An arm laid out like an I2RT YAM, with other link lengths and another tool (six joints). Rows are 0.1 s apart.
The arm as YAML. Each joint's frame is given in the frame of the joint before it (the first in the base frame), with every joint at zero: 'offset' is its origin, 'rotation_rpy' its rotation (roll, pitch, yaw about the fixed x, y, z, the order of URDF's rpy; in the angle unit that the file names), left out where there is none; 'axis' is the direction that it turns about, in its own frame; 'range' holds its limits. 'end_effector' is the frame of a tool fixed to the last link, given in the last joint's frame.
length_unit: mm
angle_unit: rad
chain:
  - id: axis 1
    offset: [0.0, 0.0, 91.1]
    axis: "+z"
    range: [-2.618, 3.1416]
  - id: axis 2
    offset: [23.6, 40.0, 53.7]
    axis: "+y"
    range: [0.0, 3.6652]
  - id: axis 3
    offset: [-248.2, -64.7, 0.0]
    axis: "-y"
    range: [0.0, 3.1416]
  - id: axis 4
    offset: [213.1, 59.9, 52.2]
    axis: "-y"
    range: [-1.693, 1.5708]
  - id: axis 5
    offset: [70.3, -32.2, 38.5]
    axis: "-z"
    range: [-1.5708, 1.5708]
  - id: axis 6
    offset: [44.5, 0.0, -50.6]
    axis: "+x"
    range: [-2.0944, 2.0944]
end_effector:
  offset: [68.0, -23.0, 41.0]
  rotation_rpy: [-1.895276, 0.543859, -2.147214]
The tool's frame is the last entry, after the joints.
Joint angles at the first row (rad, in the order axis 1, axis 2, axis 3, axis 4, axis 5, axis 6):
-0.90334 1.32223 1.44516 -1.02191 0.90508 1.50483
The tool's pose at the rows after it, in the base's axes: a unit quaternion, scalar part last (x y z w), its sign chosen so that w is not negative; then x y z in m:
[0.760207 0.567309 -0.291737 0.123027 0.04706 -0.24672 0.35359]
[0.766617 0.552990 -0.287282 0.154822 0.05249 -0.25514 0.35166]
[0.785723 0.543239 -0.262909 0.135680 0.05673 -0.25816 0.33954]
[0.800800 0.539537 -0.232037 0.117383 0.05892 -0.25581 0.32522]
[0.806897 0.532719 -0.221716 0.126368 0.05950 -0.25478 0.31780]
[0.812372 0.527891 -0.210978 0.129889 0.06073 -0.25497 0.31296]
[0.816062 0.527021 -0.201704 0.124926 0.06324 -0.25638 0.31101]
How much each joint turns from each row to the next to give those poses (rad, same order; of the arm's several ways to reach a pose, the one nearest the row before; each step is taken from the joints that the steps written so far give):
-0.01550 -0.00911 -0.07504 0.18677 -0.00311 -0.06124
-0.00462 0.01517 -0.00957 0.08196 -0.00306 0.01657
-0.00153 0.06588 0.04748 -0.09320 -0.01371 0.10862
0.00000 0.03549 0.01557 -0.08164 -0.03833 0.09537
-0.00003 -0.00609 -0.02911 0.02139 -0.01083 0.03228
-0.00151 0.00607 -0.00471 0.00009 -0.01378 0.02923
-0.00001 0.02142 0.02292 -0.02604 -0.01380 0.02302

